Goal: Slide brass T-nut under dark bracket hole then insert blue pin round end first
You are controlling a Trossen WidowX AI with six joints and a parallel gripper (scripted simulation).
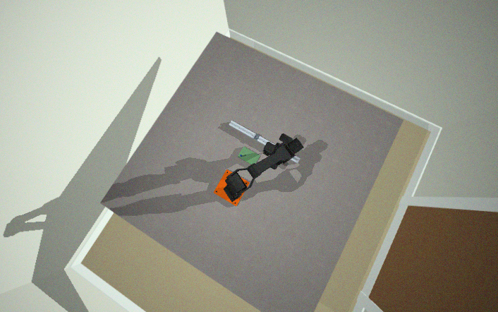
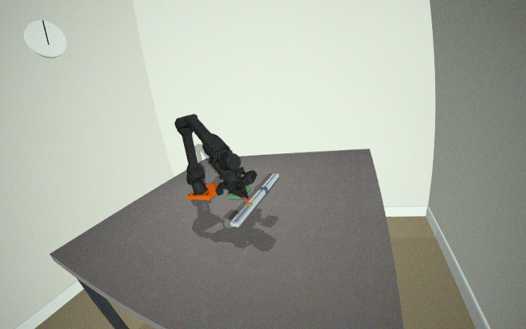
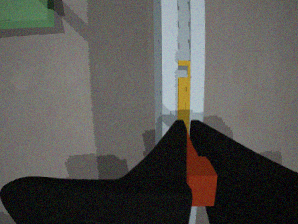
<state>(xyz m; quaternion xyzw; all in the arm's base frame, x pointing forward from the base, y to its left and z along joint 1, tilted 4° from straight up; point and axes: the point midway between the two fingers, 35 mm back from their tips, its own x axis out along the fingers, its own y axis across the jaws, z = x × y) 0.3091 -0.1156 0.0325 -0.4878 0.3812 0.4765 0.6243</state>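
Right now my gripper tip is 10 mm to the right of the brass T-nut. The rest, counted from my gripper tip: blue pin: 120 mm behind, 160 mm to the left, 10 mm below; green tray: 110 mm behind, 150 mm to the left, 30 mm below; aluminum rail: 20 mm ahead, 120 mm to the left, 30 mm below.
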